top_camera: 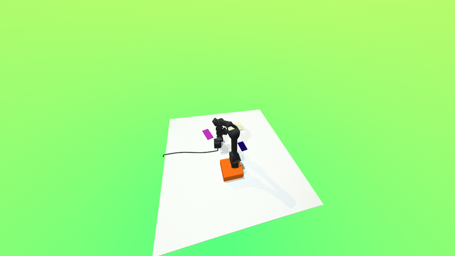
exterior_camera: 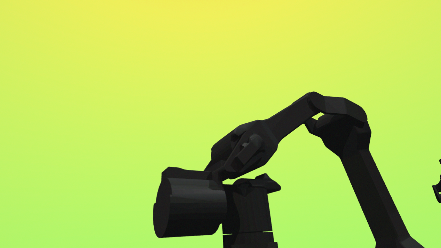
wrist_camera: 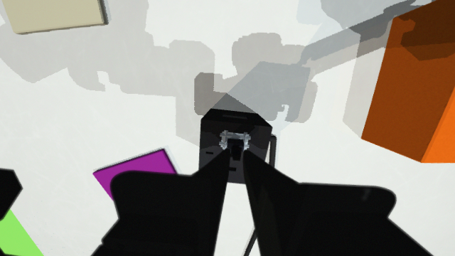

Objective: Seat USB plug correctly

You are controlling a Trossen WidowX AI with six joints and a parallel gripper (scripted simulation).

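Now: the dark USB plug 2 cm below my gripper tip. From my gripper tip the other things lie so: dark blue patch: 3 cm behind, 26 cm to the right, 10 cm below; cream patch: 28 cm ahead, 21 cm to the right, 10 cm below; magenta flat plate: 17 cm ahead, 13 cm to the left, 10 cm below.
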